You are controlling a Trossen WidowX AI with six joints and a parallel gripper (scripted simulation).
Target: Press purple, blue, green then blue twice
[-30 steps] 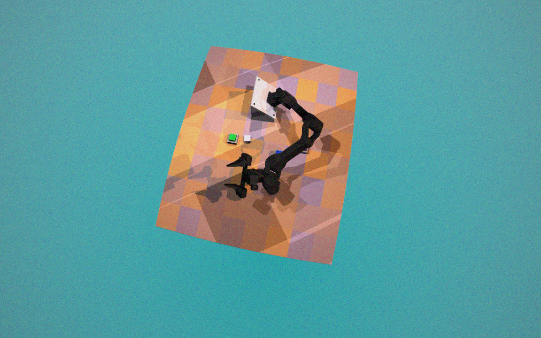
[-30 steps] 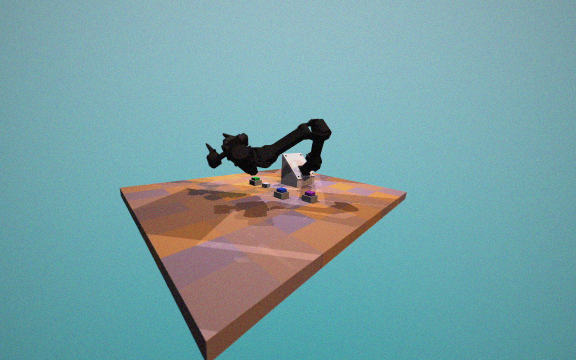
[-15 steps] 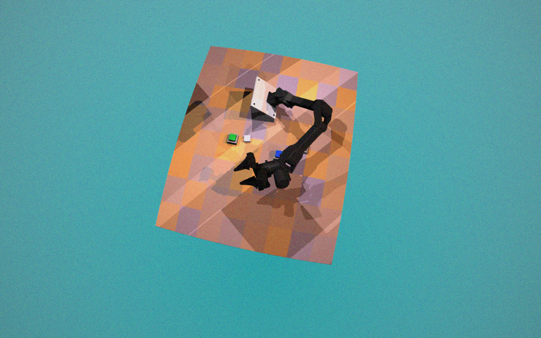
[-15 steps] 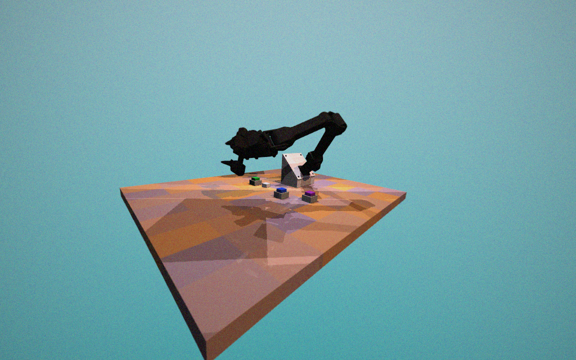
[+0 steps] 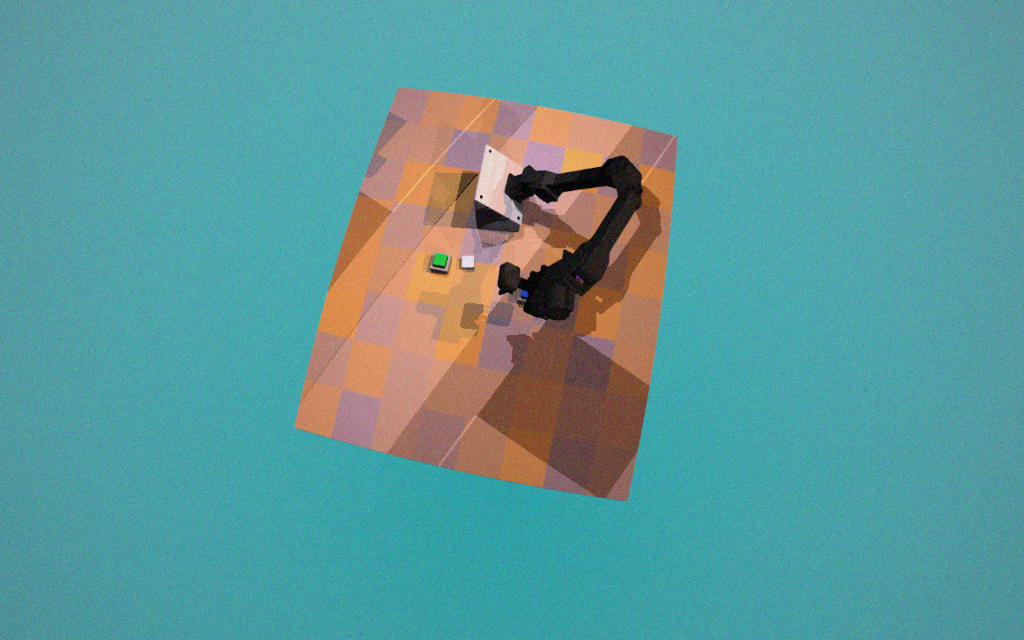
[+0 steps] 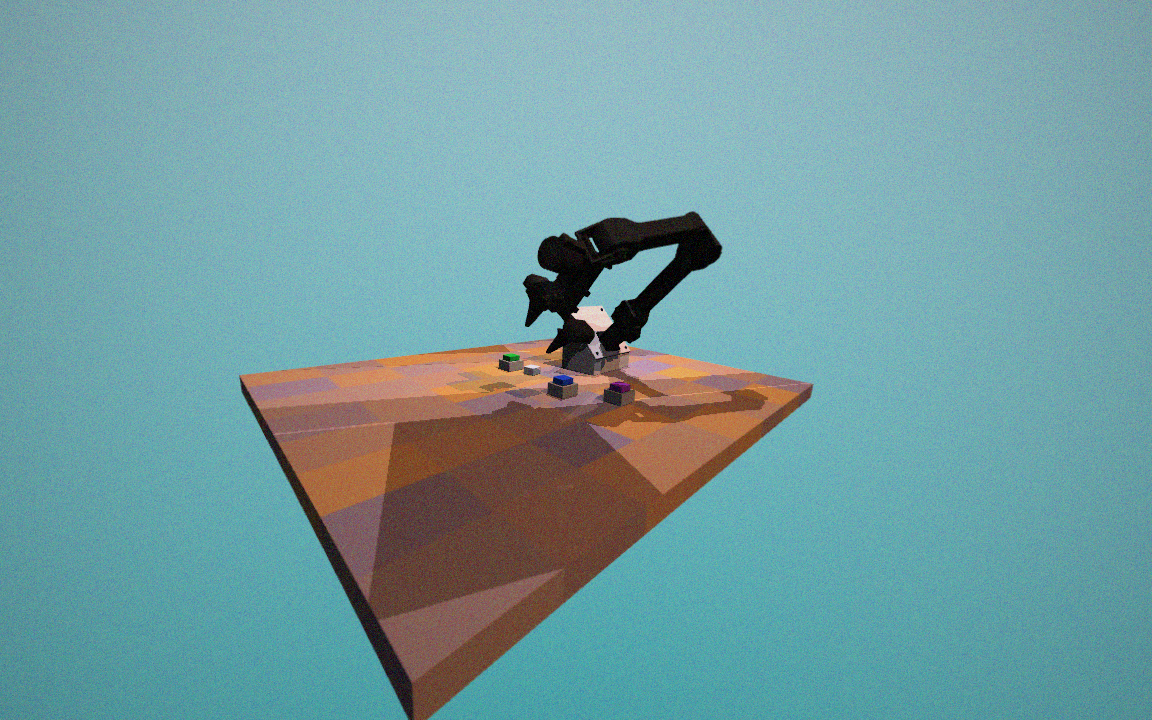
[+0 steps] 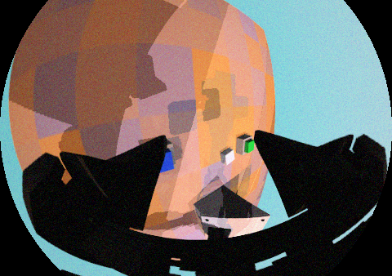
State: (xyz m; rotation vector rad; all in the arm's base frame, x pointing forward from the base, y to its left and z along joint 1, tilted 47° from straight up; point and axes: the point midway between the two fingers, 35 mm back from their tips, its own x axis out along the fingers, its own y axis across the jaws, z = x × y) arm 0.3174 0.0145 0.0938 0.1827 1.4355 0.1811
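Now: gripper tip 14 cm to the right of the purple button, 12 cm past it and 9 cm above it. Round my gripper tip: green button: 21 cm to the right, 10 cm behind, 9 cm below; blue button: 9 cm below, 5 cm behind, 3 cm to the left; small white block: 14 cm to the right, 11 cm below, 11 cm behind.
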